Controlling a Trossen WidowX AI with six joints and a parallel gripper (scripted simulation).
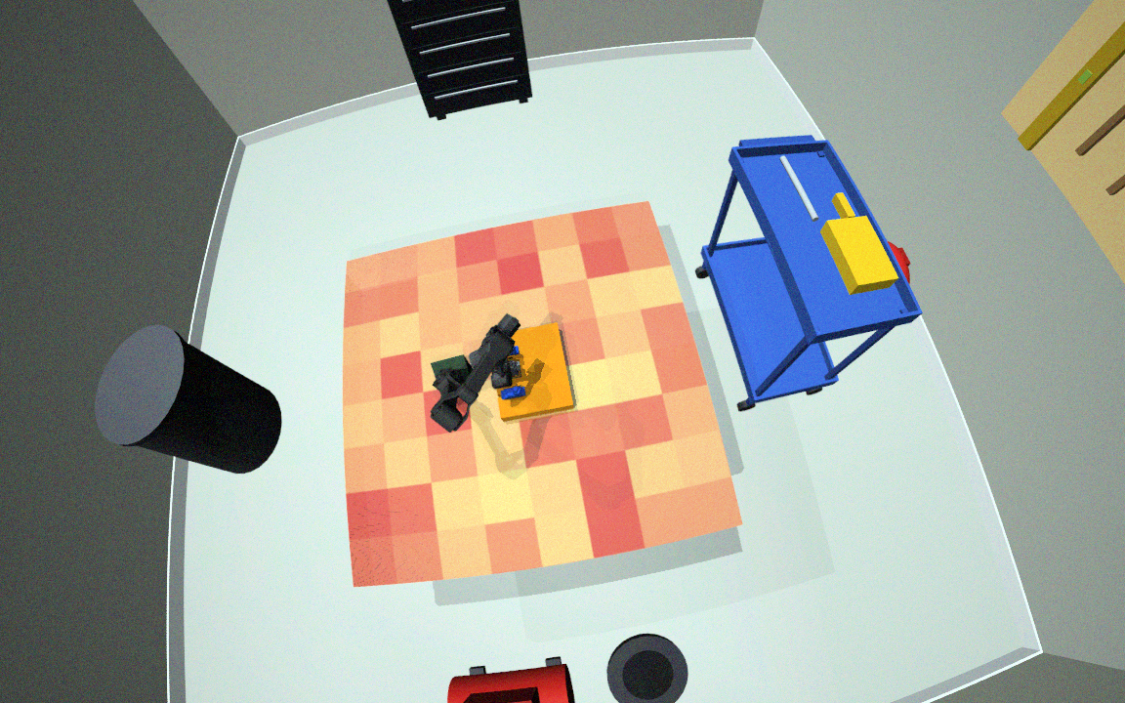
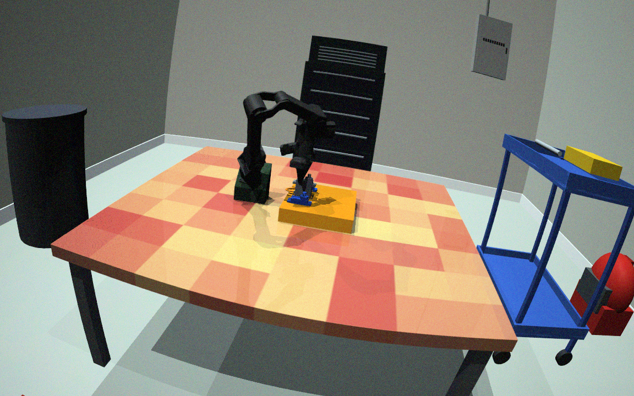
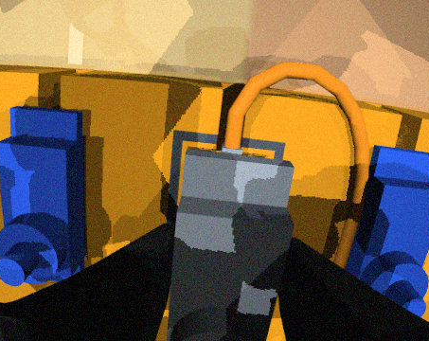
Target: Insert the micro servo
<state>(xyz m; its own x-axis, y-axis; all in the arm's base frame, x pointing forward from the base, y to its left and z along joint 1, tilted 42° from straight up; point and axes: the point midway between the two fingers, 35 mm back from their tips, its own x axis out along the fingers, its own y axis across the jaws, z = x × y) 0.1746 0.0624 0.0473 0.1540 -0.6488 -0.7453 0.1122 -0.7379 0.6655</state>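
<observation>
The deck is 120 mm ahead of my gripper tip, 10 mm to the left of it and 70 mm below it.
</observation>
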